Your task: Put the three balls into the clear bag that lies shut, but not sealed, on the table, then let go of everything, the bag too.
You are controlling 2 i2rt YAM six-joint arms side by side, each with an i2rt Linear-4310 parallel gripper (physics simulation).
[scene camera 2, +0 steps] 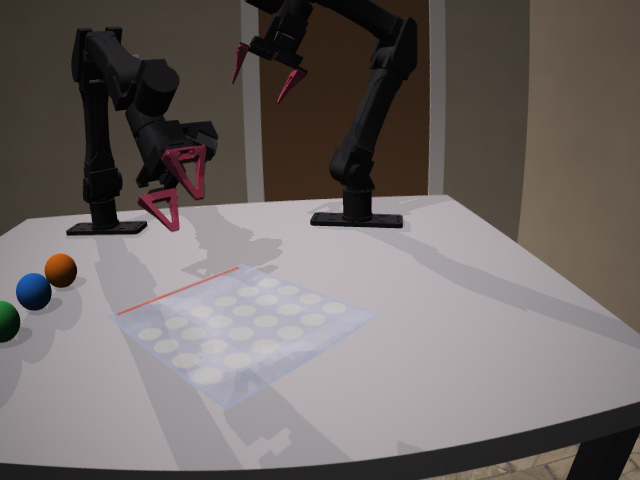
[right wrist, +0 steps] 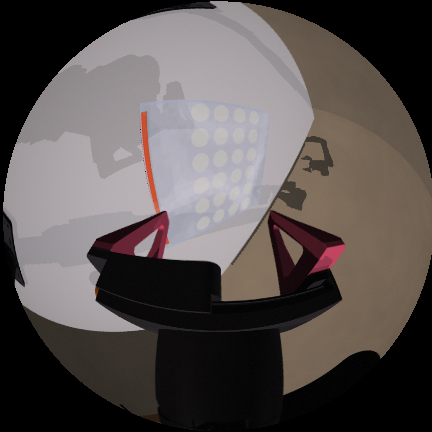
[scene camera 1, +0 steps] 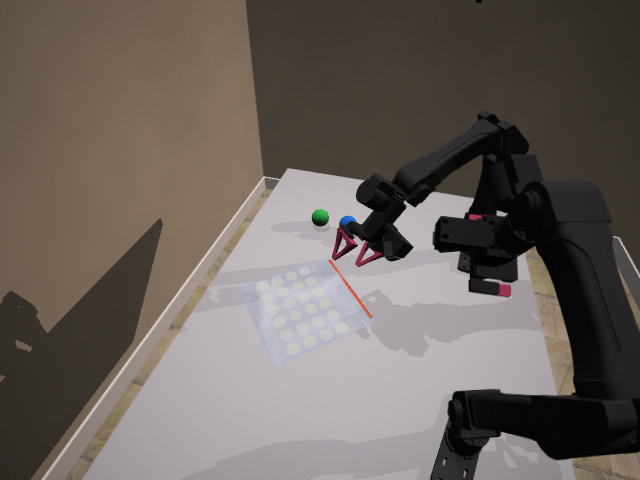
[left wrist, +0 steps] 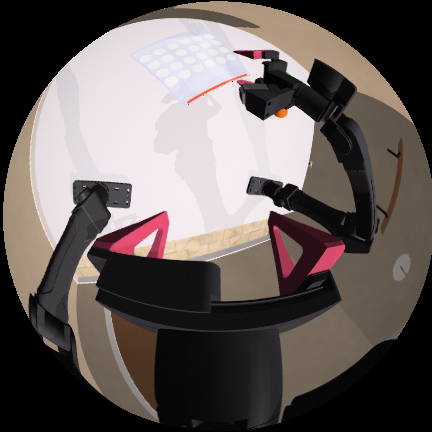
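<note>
The clear bag (scene camera 1: 289, 315) (scene camera 2: 305, 338) (left wrist: 165, 70) (right wrist: 172, 170) lies flat on the table, with pale dots and an orange-red strip (scene camera 1: 351, 288) (scene camera 2: 178, 290) (left wrist: 217, 88) (right wrist: 146, 155) along one edge. A green ball (scene camera 1: 320, 217) (scene camera 2: 5, 321), a blue ball (scene camera 1: 347, 221) (scene camera 2: 34, 291) and an orange ball (scene camera 2: 61, 270) (left wrist: 281, 113) rest in a row outside the bag. My right gripper (scene camera 1: 346, 261) (scene camera 2: 187, 213) (left wrist: 236, 65) (right wrist: 217, 215) is open and empty above the table, near the strip's side of the bag. My left gripper (scene camera 1: 489, 253) (scene camera 2: 255, 92) (left wrist: 217, 216) is open and empty, high up.
The balls stand left of the bag in scene camera 2, on the white table (scene camera 1: 361, 403) (scene camera 2: 491, 356). The right arm's base (scene camera 2: 105, 227) and the left arm's base (scene camera 2: 356, 220) stand at the table's back in that view. A wall (scene camera 1: 129, 103) rises beyond the table's left edge in scene camera 1.
</note>
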